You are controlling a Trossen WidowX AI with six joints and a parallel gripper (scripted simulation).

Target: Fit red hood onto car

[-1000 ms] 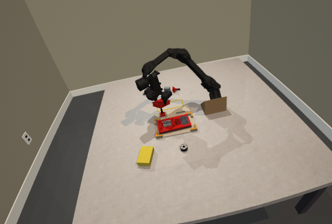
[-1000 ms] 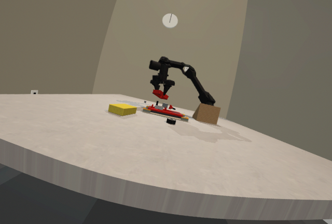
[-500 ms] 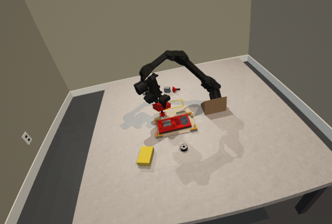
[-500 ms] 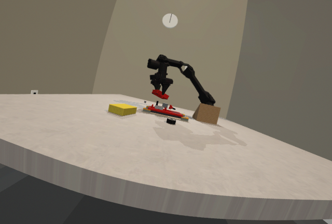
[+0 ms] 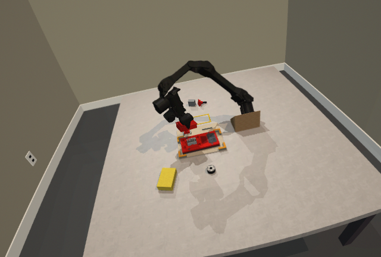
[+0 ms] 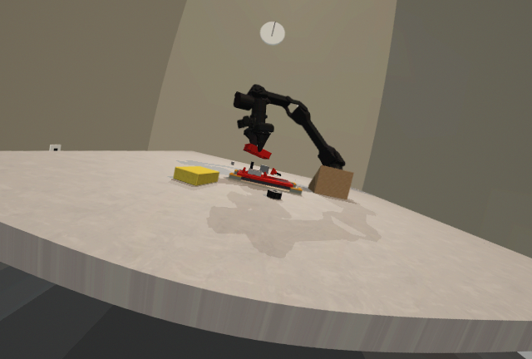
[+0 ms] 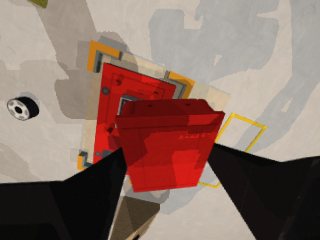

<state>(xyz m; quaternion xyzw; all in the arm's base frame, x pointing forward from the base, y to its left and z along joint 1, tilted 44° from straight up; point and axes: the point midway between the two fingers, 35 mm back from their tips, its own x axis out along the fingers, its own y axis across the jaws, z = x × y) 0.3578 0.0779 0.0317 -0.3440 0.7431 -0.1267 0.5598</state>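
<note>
Now: gripper tip 10 mm past the grey engine block, 50 mm to the right of it and 80 mm above it. Round my gripper tip: small black wheel (80 mm behind, 240 mm to the left, 100 mm below); red hood (10 mm above); yellow block (130 mm ahead, 250 mm to the left, 90 mm below).
</note>
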